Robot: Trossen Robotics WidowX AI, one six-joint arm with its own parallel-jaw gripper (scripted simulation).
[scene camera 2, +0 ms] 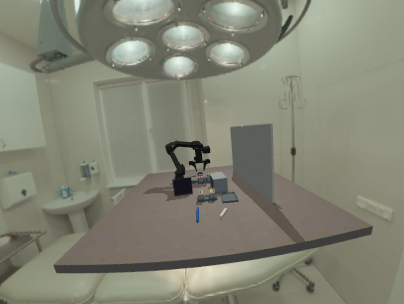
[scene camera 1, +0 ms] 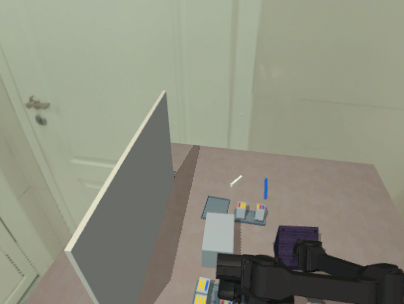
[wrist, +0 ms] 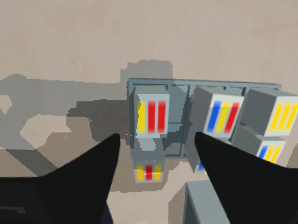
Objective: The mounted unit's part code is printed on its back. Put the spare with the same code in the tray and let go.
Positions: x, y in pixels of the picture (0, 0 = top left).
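Mounted grey unit [scene camera 1: 218, 237], 0.91 m from the lens. Tall grey panel [scene camera 1: 111, 248], 0.66 m from the lens. Mounted grey unit and tall grey panel, marked spots 0.38 m apart.
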